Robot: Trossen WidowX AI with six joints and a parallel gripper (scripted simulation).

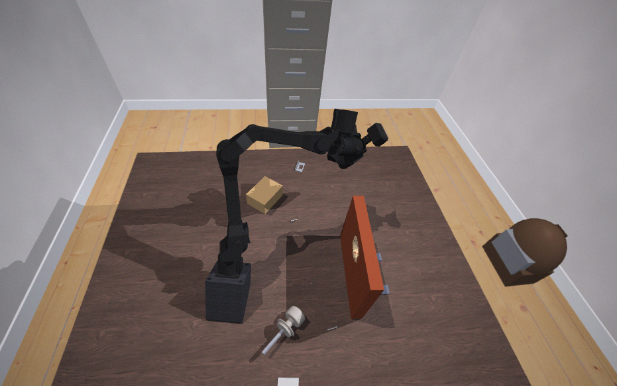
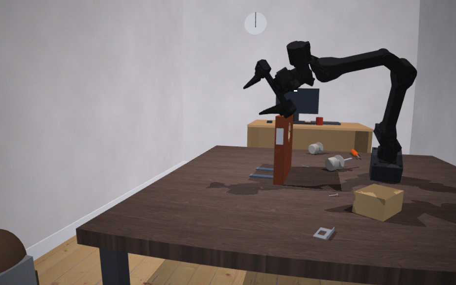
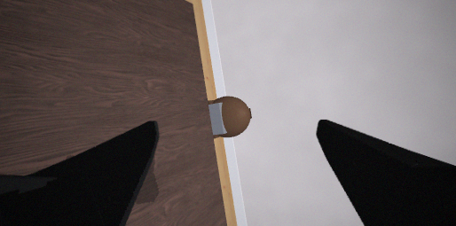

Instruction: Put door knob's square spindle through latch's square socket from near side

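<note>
Now: the door knob 220 mm behind my hand, 490 mm to the right of it and 280 mm below it. Round my hand: wooden door slab: 20 mm behind, 300 mm to the right, 170 mm below; then white card: 210 mm behind, 630 mm to the right, 310 mm below; then tan box: 350 mm behind, 290 mm below.
</note>
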